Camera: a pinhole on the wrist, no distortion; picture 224 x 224 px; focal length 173.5 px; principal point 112.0 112.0 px. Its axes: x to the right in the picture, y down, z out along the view. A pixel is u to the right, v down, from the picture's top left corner.
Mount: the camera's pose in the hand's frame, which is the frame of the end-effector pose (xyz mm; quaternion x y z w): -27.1 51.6 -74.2 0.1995 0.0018 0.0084 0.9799
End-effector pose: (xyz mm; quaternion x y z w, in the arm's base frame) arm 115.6 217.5 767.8 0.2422 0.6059 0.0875 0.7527
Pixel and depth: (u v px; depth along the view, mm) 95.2 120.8 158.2
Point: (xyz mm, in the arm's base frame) 175.9 177.9 813.5
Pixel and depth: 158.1 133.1 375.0
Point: 401.6 130.0 721.8
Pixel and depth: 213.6 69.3 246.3
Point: 252.7 150.1 636.6
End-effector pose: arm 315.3 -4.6 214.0 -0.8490 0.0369 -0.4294 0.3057
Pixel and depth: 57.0 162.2 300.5
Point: 419.0 140.0 16.1
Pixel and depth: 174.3 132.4 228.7
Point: 458.6 58.1 194.9
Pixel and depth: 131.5 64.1 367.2
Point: 458.4 248.2 229.0
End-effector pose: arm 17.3 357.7 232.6 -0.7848 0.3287 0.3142 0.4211
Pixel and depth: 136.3 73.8 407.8
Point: 127.7 661.2 173.2
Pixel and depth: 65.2 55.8 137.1
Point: 7.1 422.1 284.9
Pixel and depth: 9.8 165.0 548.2
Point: -283.5 881.6 285.5
